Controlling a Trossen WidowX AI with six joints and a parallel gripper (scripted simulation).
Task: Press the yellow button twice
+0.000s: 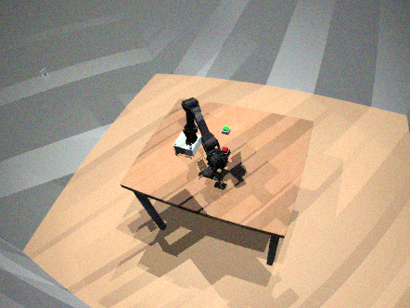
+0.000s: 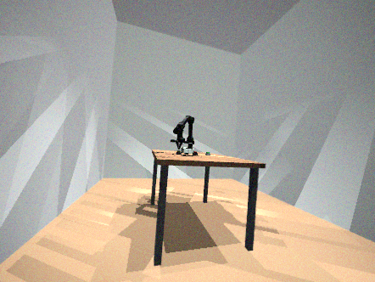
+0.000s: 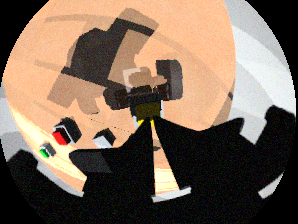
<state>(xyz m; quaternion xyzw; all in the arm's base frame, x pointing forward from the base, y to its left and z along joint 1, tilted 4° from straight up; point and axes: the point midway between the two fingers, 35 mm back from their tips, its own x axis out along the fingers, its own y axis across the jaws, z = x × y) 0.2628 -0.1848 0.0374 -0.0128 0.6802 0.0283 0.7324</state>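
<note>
The yellow button lies 2 cm below my gripper tip. From my gripper tip the other things lie so: green button (37 cm to the left, 11 cm behind, 2 cm below); then red button (19 cm to the left, 3 cm behind, 2 cm below).
</note>
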